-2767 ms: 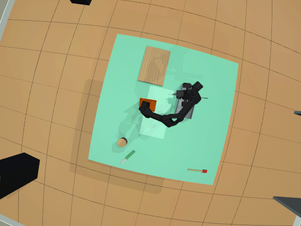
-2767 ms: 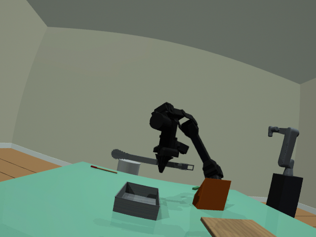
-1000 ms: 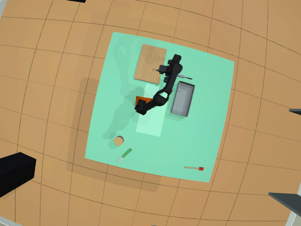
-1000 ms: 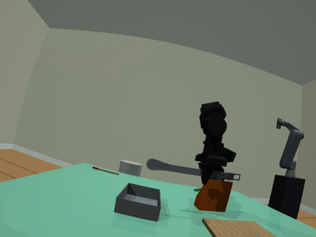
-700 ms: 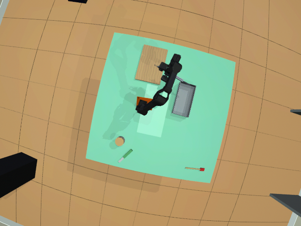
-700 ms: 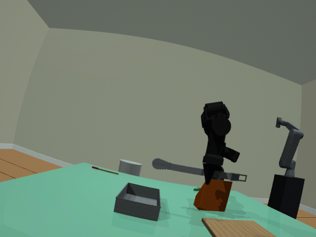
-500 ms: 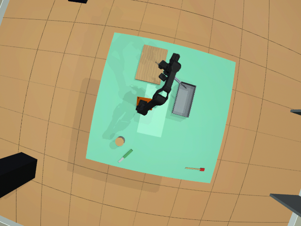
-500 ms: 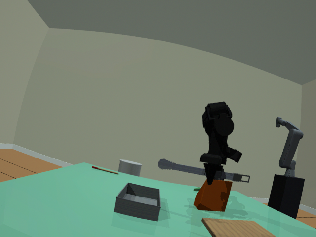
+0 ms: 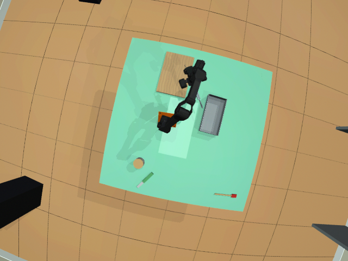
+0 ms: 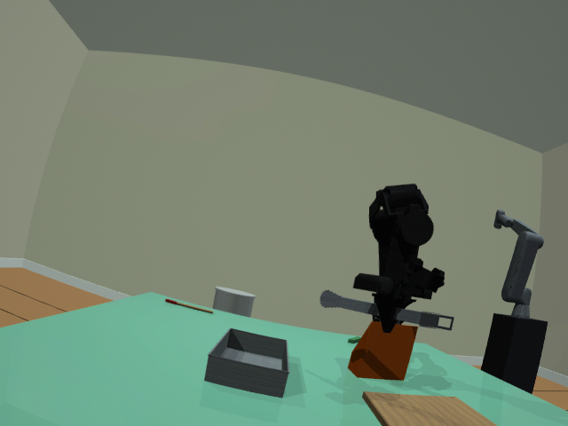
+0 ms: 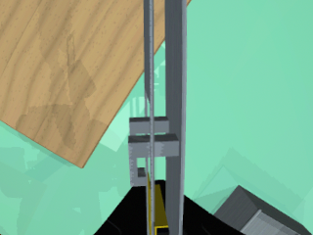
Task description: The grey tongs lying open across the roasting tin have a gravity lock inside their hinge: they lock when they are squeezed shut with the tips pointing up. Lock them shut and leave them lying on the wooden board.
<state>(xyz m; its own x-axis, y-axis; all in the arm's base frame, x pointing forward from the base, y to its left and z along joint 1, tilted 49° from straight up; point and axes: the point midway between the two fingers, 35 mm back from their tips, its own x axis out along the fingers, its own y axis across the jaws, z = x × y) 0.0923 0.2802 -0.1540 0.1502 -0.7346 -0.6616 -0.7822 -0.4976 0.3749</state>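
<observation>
My gripper tip is 40 mm below the yellow lock piece, 10 mm to the right of it and 10 mm past it. From my gripper tip the other things lie so: tan round object (690 mm to the right, 210 mm behind, 130 mm below); then wooden board (160 mm below, 140 mm behind, 80 mm to the left); then grey roasting tin (240 mm ahead, 160 mm to the right, 140 mm below).
</observation>
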